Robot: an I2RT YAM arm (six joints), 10 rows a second.
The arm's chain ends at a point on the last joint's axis. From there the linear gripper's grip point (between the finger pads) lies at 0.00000 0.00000 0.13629 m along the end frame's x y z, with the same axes.
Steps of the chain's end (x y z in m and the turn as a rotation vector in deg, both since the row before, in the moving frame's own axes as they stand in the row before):
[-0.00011 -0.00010 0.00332 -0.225 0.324 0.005]
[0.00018 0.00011 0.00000 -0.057 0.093 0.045]
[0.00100 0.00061 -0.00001 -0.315 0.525 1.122]
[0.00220 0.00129 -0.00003 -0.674 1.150 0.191]
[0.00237 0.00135 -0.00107 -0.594 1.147 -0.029]
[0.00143 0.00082 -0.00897 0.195 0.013 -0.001]
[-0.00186 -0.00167 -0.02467 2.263 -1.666 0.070]
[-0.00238 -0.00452 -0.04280 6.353 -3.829 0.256]
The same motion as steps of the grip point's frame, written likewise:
[0.00066 0.00044 0.00332 -0.225 0.324 0.005]
[0.00040 0.00025 0.00000 -0.057 0.093 0.045]
[0.00224 0.00137 -0.00002 -0.315 0.525 1.122]
[0.00493 0.00290 -0.00007 -0.674 1.150 0.191]
[0.00510 0.00276 -0.00110 -0.594 1.147 -0.029]
[0.00146 0.00036 -0.00897 0.195 0.013 -0.001]
[-0.00582 -0.00705 -0.02483 2.263 -1.666 0.070]
[-0.01143 -0.01961 -0.04394 6.353 -3.829 0.256]

